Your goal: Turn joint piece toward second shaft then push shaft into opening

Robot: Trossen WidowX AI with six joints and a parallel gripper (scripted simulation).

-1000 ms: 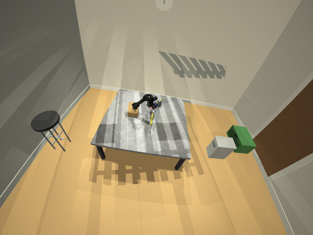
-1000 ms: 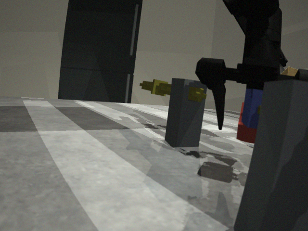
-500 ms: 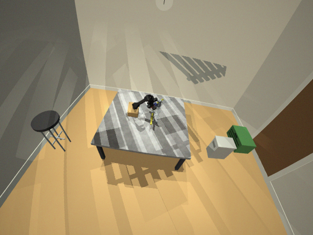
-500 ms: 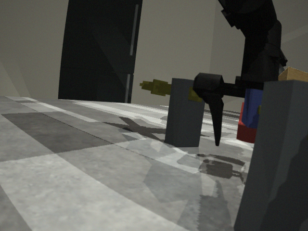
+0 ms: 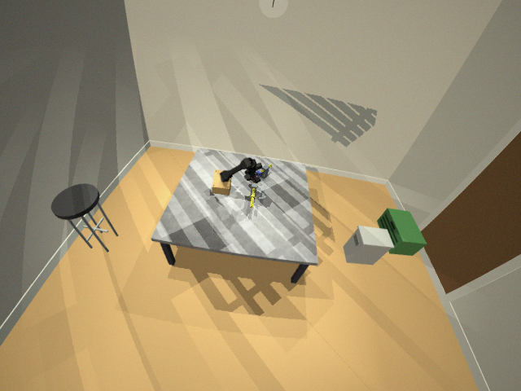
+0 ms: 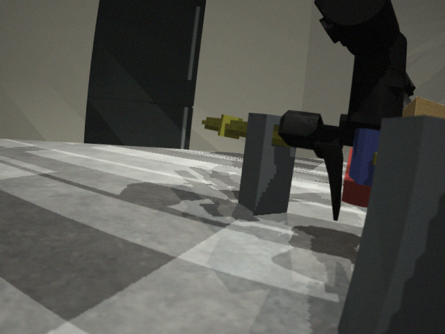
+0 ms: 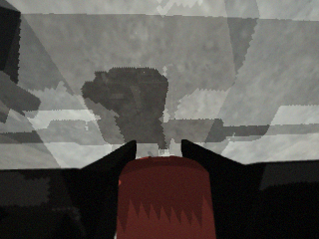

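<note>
Right now my gripper tip is 50 mm below the red square joint piece.
</note>
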